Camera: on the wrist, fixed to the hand. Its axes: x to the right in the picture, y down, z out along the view.
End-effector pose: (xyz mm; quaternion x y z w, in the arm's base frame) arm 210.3 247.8 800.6 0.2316 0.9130 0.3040 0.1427
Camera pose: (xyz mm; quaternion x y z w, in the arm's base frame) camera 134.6 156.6 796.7 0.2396 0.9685 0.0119 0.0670
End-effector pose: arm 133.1 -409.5 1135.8 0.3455 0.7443 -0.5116 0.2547
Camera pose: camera 48.0 -359.3 1201.3 0.3917 0.5648 -0.7162 0.1208
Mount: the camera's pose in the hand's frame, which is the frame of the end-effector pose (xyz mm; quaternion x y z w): 18.5 -92.4 -72.0 0.3022 0.0069 -0.0242 0.9529
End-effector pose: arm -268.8 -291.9 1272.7 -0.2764 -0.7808 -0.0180 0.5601
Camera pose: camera -252.4 -386.8 1341.9 -0.0751 -0.7523 0.2033 0.6222
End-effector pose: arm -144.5 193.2 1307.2 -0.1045 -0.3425 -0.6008 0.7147
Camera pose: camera -203.5 114.6 1240.8 0.1288 -0.5055 -0.4870 0.7005
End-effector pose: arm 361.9 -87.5 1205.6 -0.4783 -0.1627 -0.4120 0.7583
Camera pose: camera 290.4 -176.8 1236.8 -0.2198 -0.2859 -0.3651 0.8583
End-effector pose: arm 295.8 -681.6 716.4 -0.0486 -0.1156 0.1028 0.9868
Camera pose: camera 348.3 -772.8 661.8 0.2540 -0.0735 0.1087 0.9583
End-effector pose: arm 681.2 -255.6 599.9 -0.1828 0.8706 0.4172 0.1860
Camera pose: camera 696.6 -369.9 572.2 -0.1419 0.9525 0.1287 0.2366
